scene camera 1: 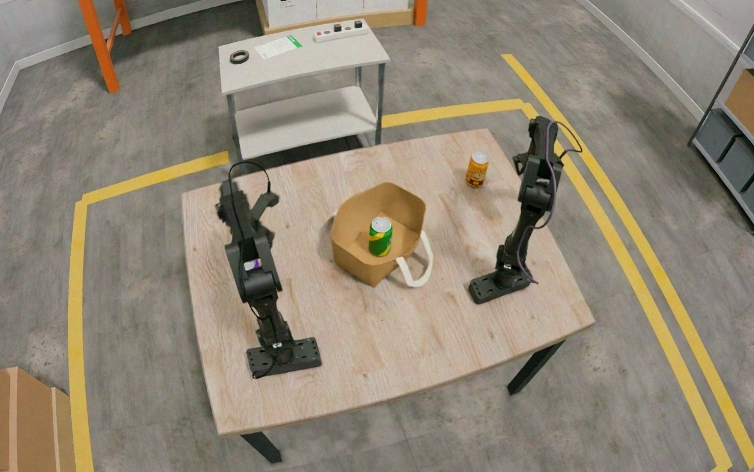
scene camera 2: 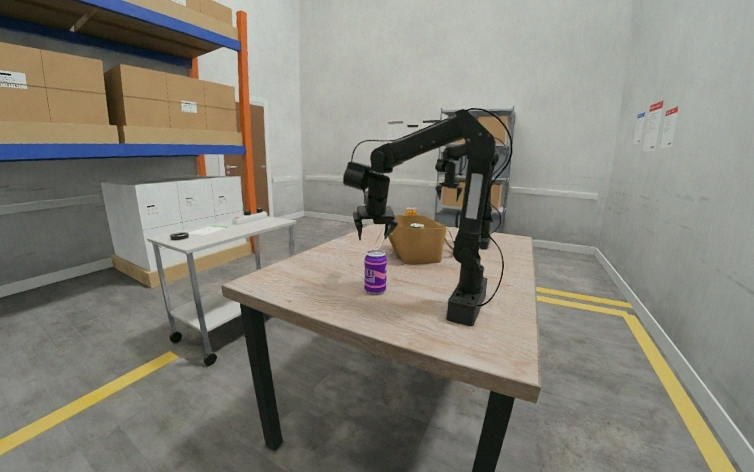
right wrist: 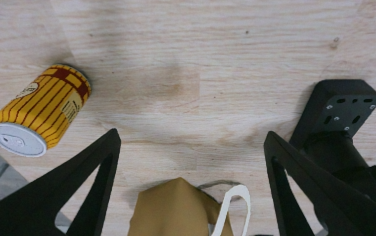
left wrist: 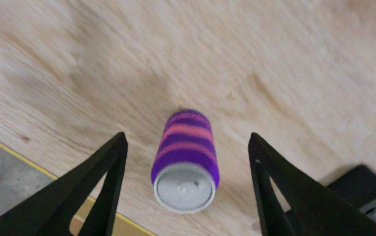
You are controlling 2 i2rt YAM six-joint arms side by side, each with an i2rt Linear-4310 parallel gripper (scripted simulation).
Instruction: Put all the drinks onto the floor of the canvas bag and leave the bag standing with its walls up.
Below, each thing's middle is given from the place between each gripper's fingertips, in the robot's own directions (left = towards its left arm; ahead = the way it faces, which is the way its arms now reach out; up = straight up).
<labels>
Now: left hand (scene camera 2: 372,239) 30 mm past the purple can (scene camera 2: 375,267), 50 mm to the right of it and 90 mm above it.
The purple can is 870 mm to the left of my right hand, 120 mm below it and 70 mm ahead of it.
</labels>
